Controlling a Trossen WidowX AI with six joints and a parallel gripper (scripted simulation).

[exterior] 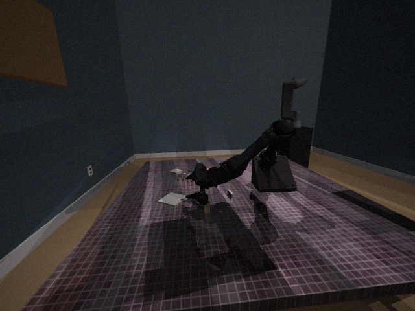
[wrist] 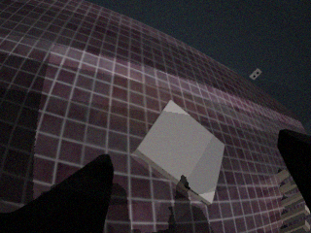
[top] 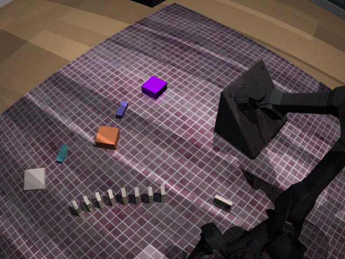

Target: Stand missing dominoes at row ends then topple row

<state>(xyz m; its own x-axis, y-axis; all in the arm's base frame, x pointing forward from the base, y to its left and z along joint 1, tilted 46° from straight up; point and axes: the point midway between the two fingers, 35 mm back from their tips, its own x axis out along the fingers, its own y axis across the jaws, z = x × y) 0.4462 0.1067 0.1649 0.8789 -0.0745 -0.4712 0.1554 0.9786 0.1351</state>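
The grey plate lies 10 cm below my gripper tip, 9 cm to the right of it and 7 cm ahead of it. Round my gripper tip: orange block: 45 cm to the right, 20 cm behind, 9 cm below; teal bar: 52 cm to the right, 10 cm below, 7 cm behind; grey flat tile: 53 cm to the right, 10 cm below, 6 cm ahead.
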